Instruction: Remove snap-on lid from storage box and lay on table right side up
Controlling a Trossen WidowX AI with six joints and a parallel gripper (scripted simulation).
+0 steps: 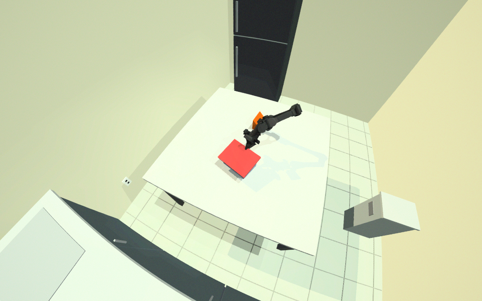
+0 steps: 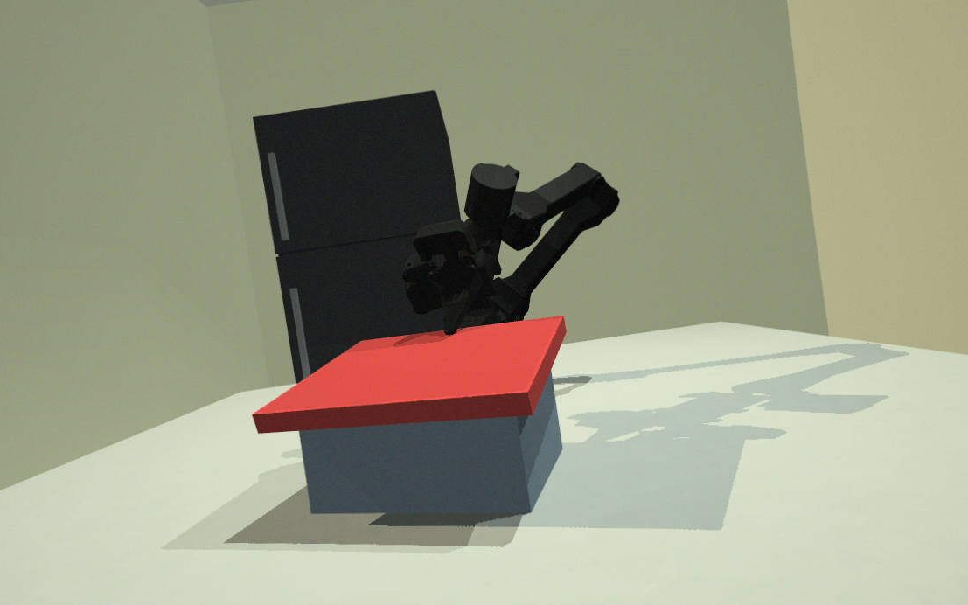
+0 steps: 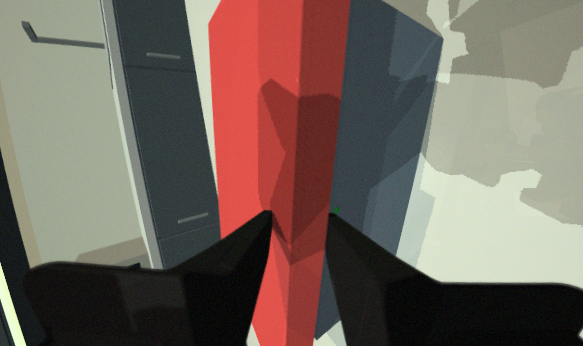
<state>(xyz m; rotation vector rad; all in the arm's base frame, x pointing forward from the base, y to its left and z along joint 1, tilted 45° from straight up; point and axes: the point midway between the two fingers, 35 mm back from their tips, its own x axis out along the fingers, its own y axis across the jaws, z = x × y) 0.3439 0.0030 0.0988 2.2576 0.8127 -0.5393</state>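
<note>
Now: gripper tip 80 mm short of the red lid, 10 mm to the left of it and 10 mm above it. From my gripper tip the other things lie so: grey-blue storage box: 70 mm below, 70 mm ahead, 10 mm to the right.
</note>
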